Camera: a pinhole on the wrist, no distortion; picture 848 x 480 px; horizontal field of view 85.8 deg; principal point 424.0 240.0 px. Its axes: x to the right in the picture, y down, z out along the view. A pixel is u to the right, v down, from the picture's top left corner.
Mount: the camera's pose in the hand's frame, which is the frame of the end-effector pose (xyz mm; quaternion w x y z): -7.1 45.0 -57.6 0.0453 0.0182 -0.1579 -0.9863
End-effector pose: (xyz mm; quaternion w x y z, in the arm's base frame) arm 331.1 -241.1 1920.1 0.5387 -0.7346 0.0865 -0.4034
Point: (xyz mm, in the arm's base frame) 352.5 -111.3 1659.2
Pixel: 747.9 78.2
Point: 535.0 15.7 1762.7
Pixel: 501.7 321.6
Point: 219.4 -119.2 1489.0
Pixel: outside the picture
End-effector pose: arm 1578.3 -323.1 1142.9 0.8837 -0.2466 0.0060 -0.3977
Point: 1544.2 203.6 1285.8
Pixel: 762.8 180.1
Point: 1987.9 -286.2 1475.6
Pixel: 75.2 299.6
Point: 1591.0 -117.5 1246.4
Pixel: 613.6 303.4
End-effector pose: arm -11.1 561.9 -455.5 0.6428 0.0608 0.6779 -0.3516
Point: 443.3 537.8 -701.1
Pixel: 236.2 132.4
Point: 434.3 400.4 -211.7
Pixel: 620.2 392.8
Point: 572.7 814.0 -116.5
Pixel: 813.3 58.6
